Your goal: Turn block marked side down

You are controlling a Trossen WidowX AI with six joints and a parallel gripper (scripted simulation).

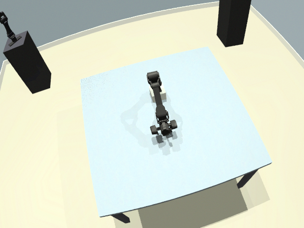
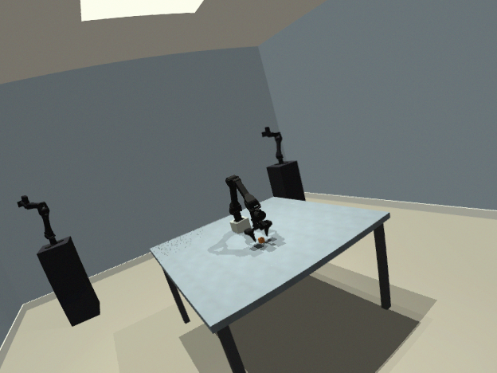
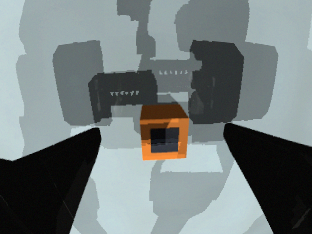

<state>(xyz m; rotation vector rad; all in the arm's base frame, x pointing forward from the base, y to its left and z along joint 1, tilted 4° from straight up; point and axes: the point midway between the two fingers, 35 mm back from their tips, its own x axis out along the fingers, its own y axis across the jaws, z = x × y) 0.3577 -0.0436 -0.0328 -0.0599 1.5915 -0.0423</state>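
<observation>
Right now my gripper tip is right at the block.
</observation>
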